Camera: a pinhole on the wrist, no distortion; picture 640 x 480 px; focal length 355.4 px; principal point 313.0 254.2 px. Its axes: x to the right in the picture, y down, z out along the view. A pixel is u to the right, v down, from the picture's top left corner.
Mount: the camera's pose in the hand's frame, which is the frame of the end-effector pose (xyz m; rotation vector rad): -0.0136 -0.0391 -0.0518 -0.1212 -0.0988 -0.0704
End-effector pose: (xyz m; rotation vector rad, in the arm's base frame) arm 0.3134 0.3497 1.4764 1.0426 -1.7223 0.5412
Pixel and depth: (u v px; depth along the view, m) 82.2 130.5 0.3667
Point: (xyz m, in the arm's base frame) 0.2783 0.1820 1.0780
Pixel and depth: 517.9 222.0 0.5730
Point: 0.0258 -0.1904 1.4891
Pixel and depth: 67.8 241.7 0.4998
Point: 0.1233 0.2133 0.9507
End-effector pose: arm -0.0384 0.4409 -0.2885 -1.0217 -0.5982 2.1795
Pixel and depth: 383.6 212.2 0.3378
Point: -0.2659 0.4450 -0.0979
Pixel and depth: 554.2 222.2 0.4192
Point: -0.4480 0.5827 -0.1402
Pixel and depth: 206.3 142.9 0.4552
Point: -0.2170 0.3236 0.1228
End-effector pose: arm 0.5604 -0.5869 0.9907 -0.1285 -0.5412 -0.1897
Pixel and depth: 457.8 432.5 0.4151
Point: 0.5396 -0.3434 1.3428
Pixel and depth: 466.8 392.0 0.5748
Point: 0.5186 -0.2963 1.5142
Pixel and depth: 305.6 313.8 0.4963
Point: 0.3156 -0.4015 1.3130
